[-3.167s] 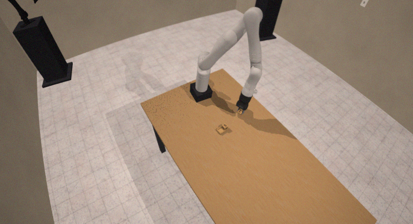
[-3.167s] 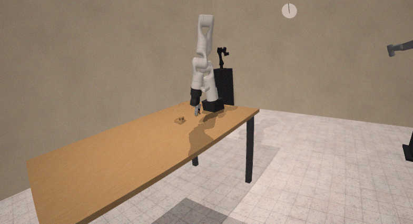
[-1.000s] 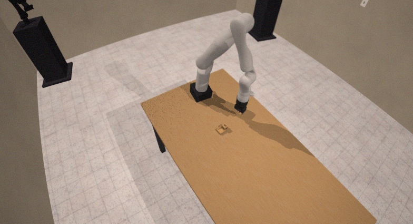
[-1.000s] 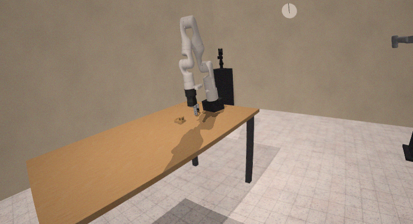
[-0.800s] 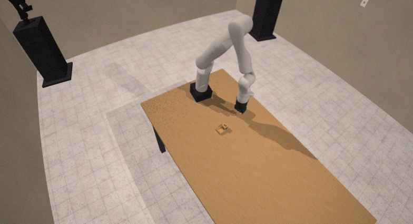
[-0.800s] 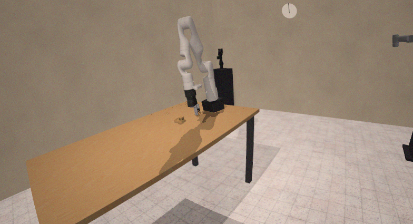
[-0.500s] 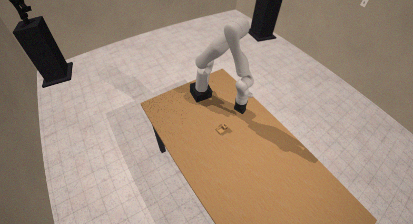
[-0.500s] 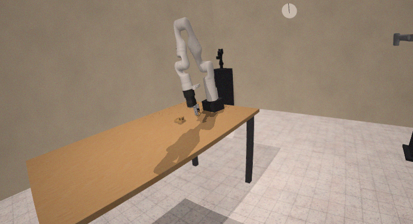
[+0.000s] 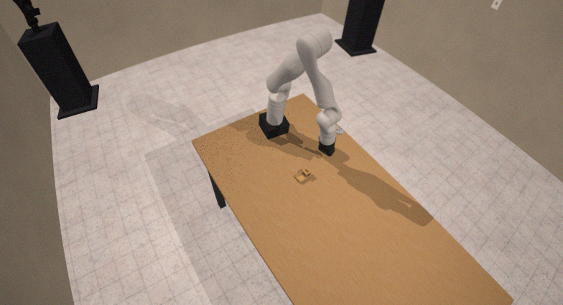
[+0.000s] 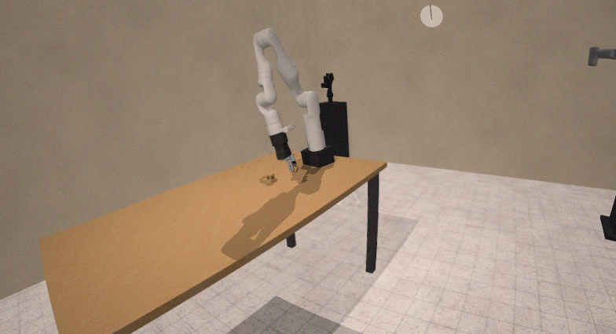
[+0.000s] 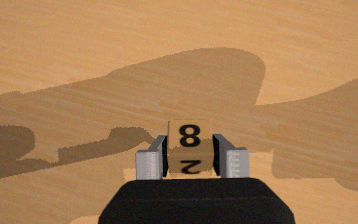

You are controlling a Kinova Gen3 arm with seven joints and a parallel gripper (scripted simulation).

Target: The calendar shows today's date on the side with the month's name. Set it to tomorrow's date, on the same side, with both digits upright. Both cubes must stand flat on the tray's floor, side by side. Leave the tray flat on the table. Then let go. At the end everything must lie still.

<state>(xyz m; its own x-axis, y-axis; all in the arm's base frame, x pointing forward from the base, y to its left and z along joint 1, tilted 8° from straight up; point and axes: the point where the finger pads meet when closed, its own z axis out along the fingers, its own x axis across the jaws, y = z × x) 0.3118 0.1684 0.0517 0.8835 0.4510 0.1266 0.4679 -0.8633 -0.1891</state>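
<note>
Now: hand 1 cm above the wooden date cube. Also, from my hand: wooden tray: 4 cm ahead, 16 cm to the right, 9 cm below.
</note>
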